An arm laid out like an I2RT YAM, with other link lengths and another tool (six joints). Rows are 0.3 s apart.
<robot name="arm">
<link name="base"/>
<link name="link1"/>
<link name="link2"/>
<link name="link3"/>
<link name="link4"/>
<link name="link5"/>
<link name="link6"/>
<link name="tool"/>
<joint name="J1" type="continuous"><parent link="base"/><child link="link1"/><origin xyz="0 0 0.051" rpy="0 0 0"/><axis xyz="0 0 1"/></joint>
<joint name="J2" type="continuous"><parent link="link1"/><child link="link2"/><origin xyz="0.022 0.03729 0.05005" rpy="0 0 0"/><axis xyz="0 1 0"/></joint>
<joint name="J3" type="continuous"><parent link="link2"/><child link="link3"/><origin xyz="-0.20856 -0.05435 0" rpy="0 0 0"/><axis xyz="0 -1 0"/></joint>
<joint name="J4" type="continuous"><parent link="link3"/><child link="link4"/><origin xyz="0.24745 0.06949 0.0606" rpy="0 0 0"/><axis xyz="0 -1 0"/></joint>
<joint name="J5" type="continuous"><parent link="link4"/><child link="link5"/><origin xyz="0.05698 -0.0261 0.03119" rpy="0 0 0"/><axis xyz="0 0 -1"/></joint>
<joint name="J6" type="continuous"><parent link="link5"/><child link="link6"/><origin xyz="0.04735 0 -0.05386" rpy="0 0 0"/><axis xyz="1 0 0"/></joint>
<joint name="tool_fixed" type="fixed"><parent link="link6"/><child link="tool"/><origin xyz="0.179 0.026 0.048" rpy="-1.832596 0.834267 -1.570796"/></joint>
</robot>
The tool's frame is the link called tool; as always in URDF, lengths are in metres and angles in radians. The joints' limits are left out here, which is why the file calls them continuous.
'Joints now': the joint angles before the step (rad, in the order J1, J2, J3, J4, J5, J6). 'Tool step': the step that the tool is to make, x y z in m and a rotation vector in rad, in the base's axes. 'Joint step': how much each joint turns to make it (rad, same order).
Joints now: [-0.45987 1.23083 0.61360 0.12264 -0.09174 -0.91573]
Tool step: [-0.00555 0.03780 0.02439 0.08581 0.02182 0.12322]
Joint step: [0.00573 -0.06942 0.08202 -0.20904 -0.13542 -0.00037]
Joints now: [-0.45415 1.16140 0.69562 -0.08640 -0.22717 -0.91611]
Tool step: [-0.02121 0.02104 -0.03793 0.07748 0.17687 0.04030]
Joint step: [0.01679 0.05380 0.04389 -0.18769 -0.01487 -0.01984]
